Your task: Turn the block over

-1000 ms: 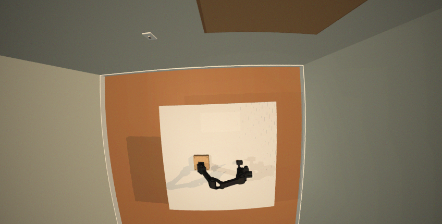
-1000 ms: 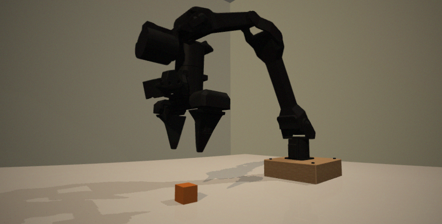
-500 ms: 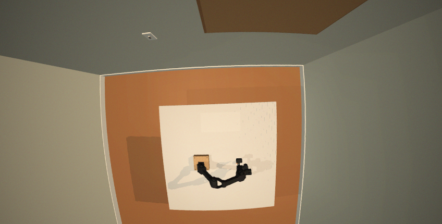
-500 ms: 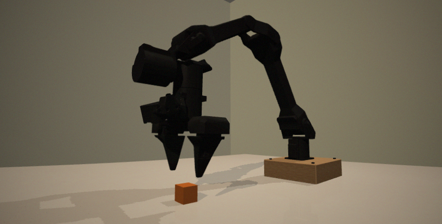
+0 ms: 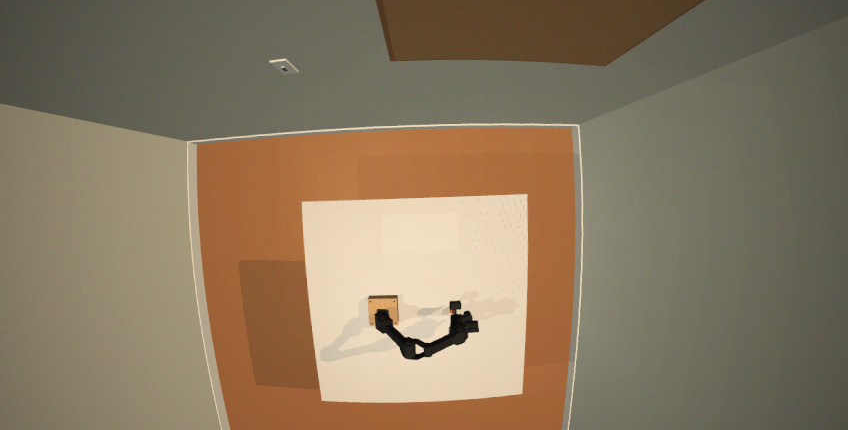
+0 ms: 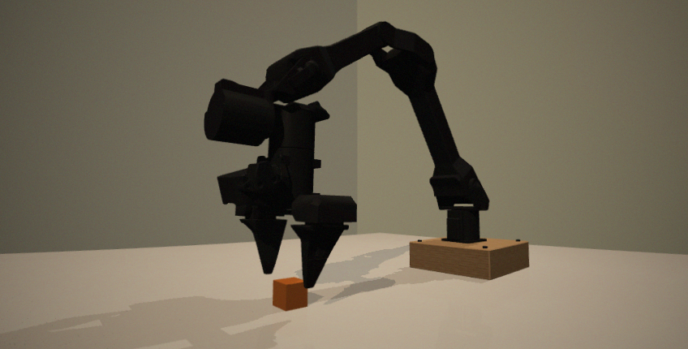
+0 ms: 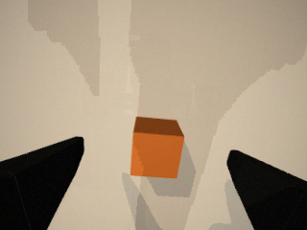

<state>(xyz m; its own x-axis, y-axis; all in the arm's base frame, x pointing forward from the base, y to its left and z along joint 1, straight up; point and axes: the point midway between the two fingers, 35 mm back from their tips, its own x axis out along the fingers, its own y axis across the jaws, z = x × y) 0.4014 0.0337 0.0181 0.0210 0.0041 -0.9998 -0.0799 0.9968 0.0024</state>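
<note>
Right now my gripper tip is 10 mm past the orange block and 20 mm above it.
</note>
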